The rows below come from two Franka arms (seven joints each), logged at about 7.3 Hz.
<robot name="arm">
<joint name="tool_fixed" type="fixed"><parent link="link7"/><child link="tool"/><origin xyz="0 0 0.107" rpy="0 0 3.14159"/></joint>
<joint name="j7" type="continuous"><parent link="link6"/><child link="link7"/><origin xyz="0.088 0 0" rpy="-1.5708 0 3.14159"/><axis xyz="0 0 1"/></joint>
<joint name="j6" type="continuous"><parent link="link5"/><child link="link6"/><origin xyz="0 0 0" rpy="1.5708 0 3.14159"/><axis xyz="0 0 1"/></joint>
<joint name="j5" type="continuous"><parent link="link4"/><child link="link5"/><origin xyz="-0.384 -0.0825 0" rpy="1.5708 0 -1.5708"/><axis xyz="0 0 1"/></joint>
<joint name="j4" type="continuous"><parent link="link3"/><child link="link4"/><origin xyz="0 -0.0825 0" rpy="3.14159 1.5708 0"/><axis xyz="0 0 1"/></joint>
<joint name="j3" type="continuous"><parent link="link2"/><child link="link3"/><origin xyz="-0.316 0 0" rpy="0 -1.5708 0"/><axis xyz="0 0 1"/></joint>
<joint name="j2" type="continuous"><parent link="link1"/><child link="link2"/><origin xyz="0 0 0" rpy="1.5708 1.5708 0"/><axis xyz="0 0 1"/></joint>
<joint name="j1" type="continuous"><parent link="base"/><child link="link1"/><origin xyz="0 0 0.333" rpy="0 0 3.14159"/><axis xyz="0 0 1"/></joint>
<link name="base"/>
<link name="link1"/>
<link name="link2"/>
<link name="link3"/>
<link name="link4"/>
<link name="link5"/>
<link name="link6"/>
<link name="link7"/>
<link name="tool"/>
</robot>
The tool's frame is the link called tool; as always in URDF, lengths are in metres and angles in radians. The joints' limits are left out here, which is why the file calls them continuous.
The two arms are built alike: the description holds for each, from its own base.
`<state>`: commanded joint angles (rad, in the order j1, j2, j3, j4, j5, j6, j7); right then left.
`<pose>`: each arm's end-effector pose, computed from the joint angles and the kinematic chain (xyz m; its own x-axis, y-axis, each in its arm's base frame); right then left.
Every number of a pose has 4 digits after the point.
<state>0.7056 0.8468 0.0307 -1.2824 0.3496 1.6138 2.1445 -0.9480 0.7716 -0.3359 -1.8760 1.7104 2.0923 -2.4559</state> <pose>0.4893 0.4851 0.2168 0.0521 -0.9986 0.0066 -0.8100 -0.0384 0.5852 0.2203 -0.5670 0.1043 0.5565 -0.0534 0.8291 -0.0728 -0.9972 -0.0154</pose>
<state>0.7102 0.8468 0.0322 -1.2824 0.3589 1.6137 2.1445 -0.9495 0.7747 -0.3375 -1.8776 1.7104 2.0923 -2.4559</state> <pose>0.4860 0.4887 0.2172 0.0529 -0.9986 -0.0003 -0.8063 -0.0429 0.5899 0.2179 -0.5666 0.1022 0.5590 -0.0578 0.8271 -0.0758 -0.9970 -0.0185</pose>
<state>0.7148 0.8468 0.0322 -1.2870 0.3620 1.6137 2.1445 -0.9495 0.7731 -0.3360 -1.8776 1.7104 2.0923 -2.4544</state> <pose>0.4826 0.4904 0.2155 0.0559 -0.9984 0.0006 -0.8031 -0.0447 0.5941 0.2189 -0.5665 0.1029 0.5575 -0.0581 0.8281 -0.0755 -0.9970 -0.0191</pose>
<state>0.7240 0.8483 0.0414 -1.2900 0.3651 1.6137 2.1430 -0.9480 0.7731 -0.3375 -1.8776 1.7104 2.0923 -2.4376</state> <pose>0.4736 0.4979 0.2138 0.0708 -0.9975 -0.0050 -0.7965 -0.0595 0.6017 0.2189 -0.5666 0.1031 0.5569 -0.0741 0.8273 -0.0845 -0.9959 -0.0324</pose>
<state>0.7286 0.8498 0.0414 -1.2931 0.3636 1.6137 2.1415 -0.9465 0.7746 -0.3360 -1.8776 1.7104 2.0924 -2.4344</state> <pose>0.4707 0.4993 0.2115 0.0775 -0.9970 -0.0021 -0.7946 -0.0630 0.6039 0.2204 -0.5656 0.1021 0.5569 -0.0774 0.8270 -0.0838 -0.9958 -0.0368</pose>
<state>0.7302 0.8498 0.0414 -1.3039 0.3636 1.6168 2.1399 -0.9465 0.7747 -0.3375 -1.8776 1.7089 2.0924 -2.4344</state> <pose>0.4680 0.4984 0.2073 0.0796 -0.9968 0.0024 -0.7911 -0.0618 0.6085 0.2195 -0.5659 0.1021 0.5583 -0.0769 0.8260 -0.0836 -0.9958 -0.0361</pose>
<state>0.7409 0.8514 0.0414 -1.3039 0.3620 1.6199 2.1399 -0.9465 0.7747 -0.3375 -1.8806 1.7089 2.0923 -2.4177</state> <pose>0.4630 0.5033 0.2062 0.0902 -0.9959 0.0030 -0.7918 -0.0698 0.6068 0.2189 -0.5648 0.1012 0.5576 -0.0961 0.8245 -0.0937 -0.9942 -0.0526</pose>
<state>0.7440 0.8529 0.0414 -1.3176 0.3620 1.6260 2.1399 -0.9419 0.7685 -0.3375 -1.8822 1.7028 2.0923 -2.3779</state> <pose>0.4591 0.5025 0.1999 0.0918 -0.9957 0.0099 -0.7880 -0.0665 0.6121 0.2219 -0.5642 0.1041 0.5549 -0.1275 0.8221 -0.1065 -0.9909 -0.0818</pose>
